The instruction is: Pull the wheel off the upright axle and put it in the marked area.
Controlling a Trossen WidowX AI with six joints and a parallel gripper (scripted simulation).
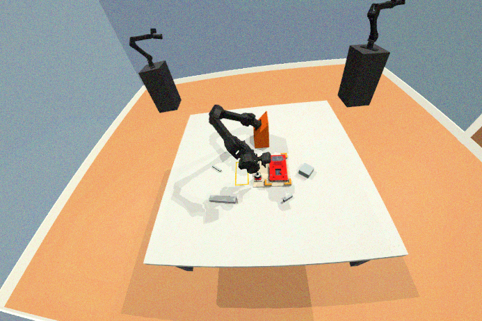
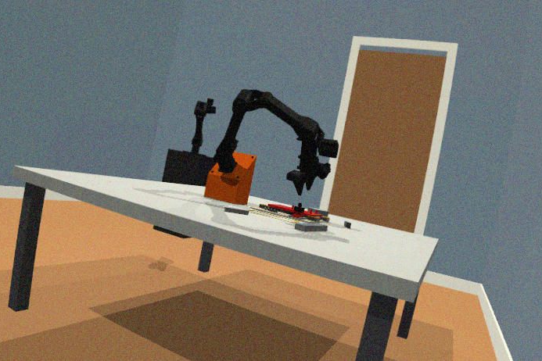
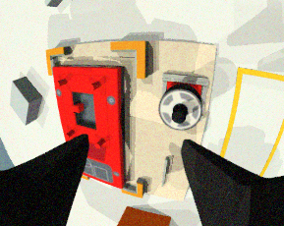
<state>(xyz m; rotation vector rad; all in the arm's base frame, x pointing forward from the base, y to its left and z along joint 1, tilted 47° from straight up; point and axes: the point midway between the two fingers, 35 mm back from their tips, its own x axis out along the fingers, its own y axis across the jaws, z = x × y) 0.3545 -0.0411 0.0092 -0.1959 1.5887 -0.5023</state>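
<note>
The wheel is 2 cm to the right of my gripper tip and 6 cm below it. From my gripper tip the other things lie so: axle: 2 cm to the right, 7 cm below; beige board: 5 cm behind, 8 cm to the left, 9 cm below; long bar: 13 cm ahead, 24 cm to the right, 9 cm below.
</note>
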